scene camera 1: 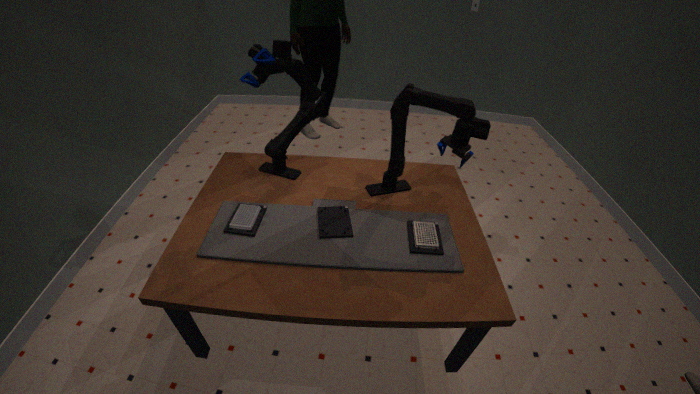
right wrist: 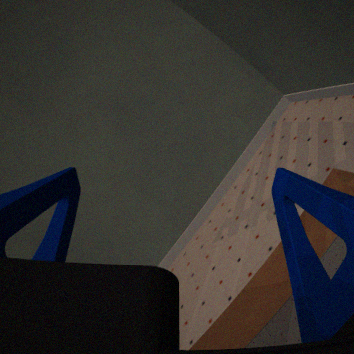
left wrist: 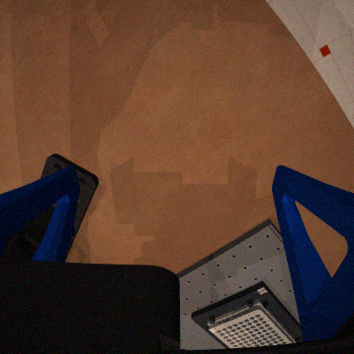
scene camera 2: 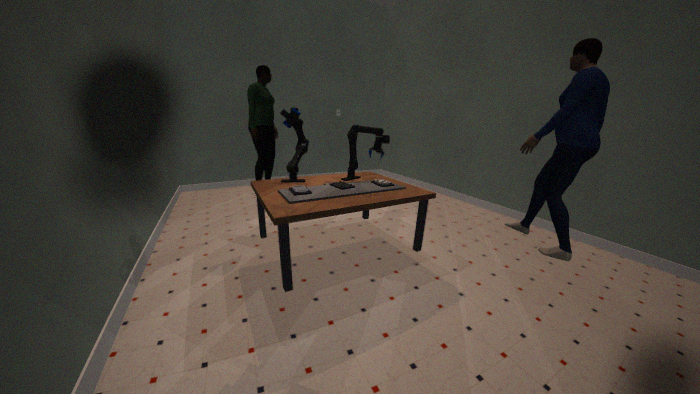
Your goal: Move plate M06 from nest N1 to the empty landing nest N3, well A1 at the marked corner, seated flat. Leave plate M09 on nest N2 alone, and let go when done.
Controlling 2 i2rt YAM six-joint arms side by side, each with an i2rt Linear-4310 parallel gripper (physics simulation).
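A pale plate with visible wells (scene camera 1: 426,235) (scene camera 2: 383,183) (left wrist: 252,330) sits in a dark nest (scene camera 1: 427,251) (left wrist: 279,300) at the picture's right in scene camera 1. Another pale plate (scene camera 1: 246,217) (scene camera 2: 300,189) sits in a dark nest at the left. An empty dark nest (scene camera 1: 335,222) (scene camera 2: 342,185) lies between them. I cannot read plate or nest labels. My left gripper (scene camera 1: 451,160) (scene camera 2: 376,156) (left wrist: 175,176) is open and empty, high above the table's back right. My right gripper (scene camera 1: 248,67) (scene camera 2: 289,118) (right wrist: 175,178) is open and empty, raised high at the back left.
The nests stand on a grey perforated board (scene camera 1: 290,250) (scene camera 2: 325,195) (left wrist: 225,280) on the wooden table (scene camera 1: 320,295) (scene camera 2: 350,202). A small grey piece lies behind the middle nest. A person in green (scene camera 1: 320,50) (scene camera 2: 261,107) stands behind; one in blue (scene camera 2: 582,110) stands right of the table.
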